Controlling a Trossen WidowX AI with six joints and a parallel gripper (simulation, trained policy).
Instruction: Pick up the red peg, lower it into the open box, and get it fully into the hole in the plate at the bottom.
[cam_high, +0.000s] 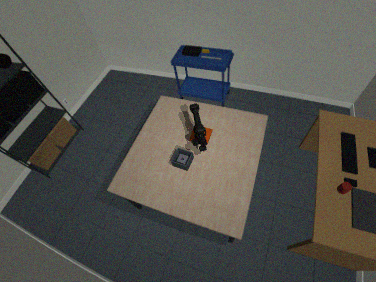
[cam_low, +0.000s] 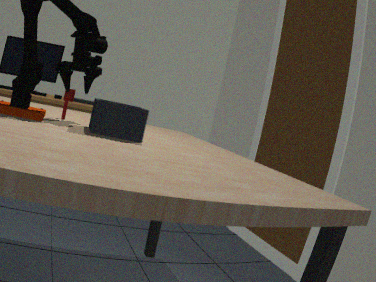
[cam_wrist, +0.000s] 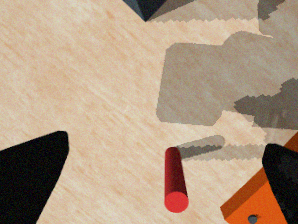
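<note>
Right now the red peg is 6 cm below my gripper tip, 3 cm to the left of it and 3 cm behind it. Also, from my gripper tip: grey plate: 14 cm to the right, 13 cm ahead, 6 cm below; grey box: 14 cm to the right, 13 cm ahead, 8 cm below.
</note>
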